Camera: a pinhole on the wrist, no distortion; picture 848 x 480 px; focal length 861.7 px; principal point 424.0 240.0 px. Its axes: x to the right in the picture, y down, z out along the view. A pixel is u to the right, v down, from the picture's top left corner.
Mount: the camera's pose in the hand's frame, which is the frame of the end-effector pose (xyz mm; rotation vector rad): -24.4 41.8 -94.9 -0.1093 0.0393 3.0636
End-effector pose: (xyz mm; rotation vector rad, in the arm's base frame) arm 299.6 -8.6 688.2 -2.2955 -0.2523 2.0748
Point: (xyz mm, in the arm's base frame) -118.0 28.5 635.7
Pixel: 274.7 443.8
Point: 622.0 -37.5 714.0
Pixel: behind the camera
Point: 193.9 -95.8 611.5
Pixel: 58.4 53.7
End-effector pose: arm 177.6 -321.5 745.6 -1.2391 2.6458 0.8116
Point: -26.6 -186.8 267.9
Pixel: 35.4 267.0
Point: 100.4 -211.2 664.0
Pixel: 275.7 106.7
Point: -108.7 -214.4 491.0
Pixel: outside the picture
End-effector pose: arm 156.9 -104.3 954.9 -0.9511 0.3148 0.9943
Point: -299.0 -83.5 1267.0
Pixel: outside the picture
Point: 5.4 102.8 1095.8
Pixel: 433.1 150.5
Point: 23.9 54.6 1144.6
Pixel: 540.4 277.4
